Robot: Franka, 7 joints.
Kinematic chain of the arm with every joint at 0, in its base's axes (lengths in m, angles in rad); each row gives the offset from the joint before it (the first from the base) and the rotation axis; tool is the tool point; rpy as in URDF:
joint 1: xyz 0 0 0.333 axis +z
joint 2: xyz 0 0 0 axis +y
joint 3: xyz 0 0 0.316 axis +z
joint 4: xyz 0.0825 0 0 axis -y
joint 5: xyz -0.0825 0 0.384 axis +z
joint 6: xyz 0 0 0 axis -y
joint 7: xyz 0.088 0 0 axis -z
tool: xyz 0 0 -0.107 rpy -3.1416 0 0
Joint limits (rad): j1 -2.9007..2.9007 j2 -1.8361..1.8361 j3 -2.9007..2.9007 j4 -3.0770..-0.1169 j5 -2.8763..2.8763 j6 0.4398..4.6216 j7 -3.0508..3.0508
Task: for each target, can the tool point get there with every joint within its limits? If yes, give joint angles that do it. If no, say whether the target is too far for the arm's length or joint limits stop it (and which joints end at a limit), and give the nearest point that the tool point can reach.
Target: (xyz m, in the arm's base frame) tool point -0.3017 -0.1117 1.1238
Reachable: yes | joints 0.2382 -0.7052 -0.2513 -0.5805 2.3632 2.1313 0.2596
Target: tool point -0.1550 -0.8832 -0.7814
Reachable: no: too far | nearest point -0.0987 -0.5625 -0.2761 | short by 0.601 m
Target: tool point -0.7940 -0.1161 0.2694
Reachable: yes | joints -0.4248 -1.3966 -1.8130 -1.0031 -1.5415 1.9179 -2.3807
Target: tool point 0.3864 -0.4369 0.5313
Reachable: yes | joints 0.8268 -0.0293 -1.6637 -2.1619 -0.0016 3.2586 2.3097
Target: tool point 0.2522 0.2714 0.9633
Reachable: yes | joints 0.1780 0.0436 0.2938 -0.9132 -1.3529 3.9896 -1.5085
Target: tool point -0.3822 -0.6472 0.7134
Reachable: yes | joints 1.3313 -1.2691 1.0749 -0.4436 -0.6387 2.1091 0.0514
